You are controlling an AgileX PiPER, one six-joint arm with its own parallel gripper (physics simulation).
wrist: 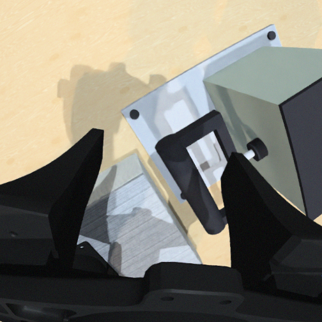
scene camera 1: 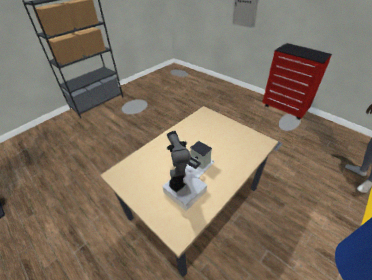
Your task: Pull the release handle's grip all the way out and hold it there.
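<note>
The release handle point(scene camera 1: 194, 162) point(wrist: 186, 170) is a black rectangular frame with a thick round grip bar. It stands beside a grey-green housing point(scene camera 1: 202, 157) point(wrist: 267, 80) with a dark lid. A pale rod with a black collar point(wrist: 257, 149) shows between the handle and the housing. My gripper point(wrist: 165, 155) is open. In the wrist view the grip bar lies between the two fingers, closer to the right one, with a gap to the left finger. The right finger overlaps the frame's housing side and hides part of it. In scene camera 1 the arm hides the fingertips.
The housing stands on a light mounting plate point(wrist: 165, 100) bolted to the wooden table point(scene camera 1: 225, 135). The arm's pale base block point(scene camera 1: 185, 194) point(wrist: 150, 215) is close to the handle. A shelf rack point(scene camera 1: 90, 78) and a red tool cabinet point(scene camera 1: 295, 80) stand by the walls. A person's legs show at the right edge.
</note>
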